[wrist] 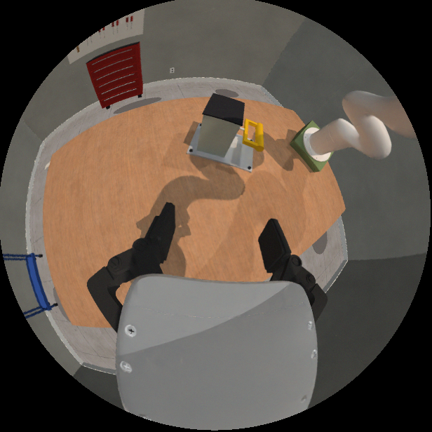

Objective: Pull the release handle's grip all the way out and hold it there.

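The release handle's yellow grip (259,136) is a rectangular loop on the right side of a beige box (218,134) with a black top (224,108). The box stands on a light grey base plate (243,158) with dark bolts at its corners, in the upper middle of the wrist view. A short gap shows between the grip's loop and the box; how far out the grip stands is hard to tell. My gripper (221,222) is open and empty, its two black fingers wide apart. It hangs above the wooden table, nearer the camera than the handle and apart from it.
The wooden table (110,180) spreads under the handle. My arm's white base link (327,140) stands on a green mount (312,159) to the right of the grip. A red tool cabinet (117,75) stands beyond the table at the upper left. A blue object (37,282) shows at the lower left.
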